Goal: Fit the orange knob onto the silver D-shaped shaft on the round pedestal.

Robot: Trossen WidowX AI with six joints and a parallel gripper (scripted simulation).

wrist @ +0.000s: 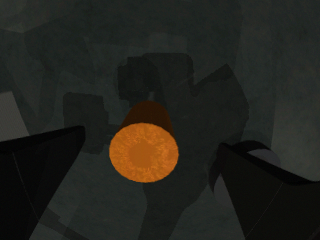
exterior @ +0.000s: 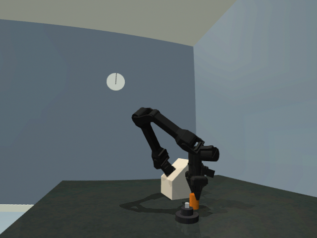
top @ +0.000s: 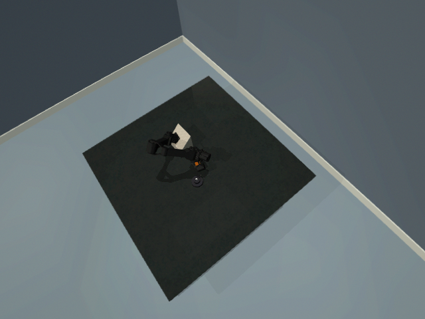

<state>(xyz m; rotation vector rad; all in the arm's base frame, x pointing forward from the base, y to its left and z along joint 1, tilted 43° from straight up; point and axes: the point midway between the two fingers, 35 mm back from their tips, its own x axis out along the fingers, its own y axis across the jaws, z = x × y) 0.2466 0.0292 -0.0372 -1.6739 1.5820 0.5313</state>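
Now: the orange knob 1 cm behind my gripper tip. From my gripper tip the other things lie so: round black pedestal: 10 cm ahead, 7 cm to the right, 2 cm below.
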